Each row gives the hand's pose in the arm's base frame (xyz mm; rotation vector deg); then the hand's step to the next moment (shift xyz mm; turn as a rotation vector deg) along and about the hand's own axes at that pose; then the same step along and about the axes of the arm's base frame.
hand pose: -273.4 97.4 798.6 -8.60 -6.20 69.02
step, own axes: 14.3 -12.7 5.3 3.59 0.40 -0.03
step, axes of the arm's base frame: 15.9 9.2 7.5 0.91 3.49 -0.09
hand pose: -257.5 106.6 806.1 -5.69 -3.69 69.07
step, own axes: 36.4 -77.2 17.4 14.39 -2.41 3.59
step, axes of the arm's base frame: 82.9 7.5 25.8 6.99 12.75 3.79
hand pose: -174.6 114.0 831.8 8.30 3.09 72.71
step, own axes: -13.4 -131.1 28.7 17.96 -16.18 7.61
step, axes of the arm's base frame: 123.6 -53.0 9.7 21.58 11.85 6.01
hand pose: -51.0 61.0 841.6 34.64 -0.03 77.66
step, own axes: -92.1 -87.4 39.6 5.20 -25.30 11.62
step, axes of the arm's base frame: 71.0 -107.4 -33.2 28.21 -2.18 1.37
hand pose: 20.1 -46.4 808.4 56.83 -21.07 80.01
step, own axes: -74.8 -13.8 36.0 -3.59 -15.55 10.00
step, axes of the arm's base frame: 9.7 -73.5 -39.7 16.92 -7.86 -2.55
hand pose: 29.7 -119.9 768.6 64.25 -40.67 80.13
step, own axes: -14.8 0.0 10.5 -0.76 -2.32 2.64
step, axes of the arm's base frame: 0.8 -15.3 -9.7 2.76 -2.30 -0.17
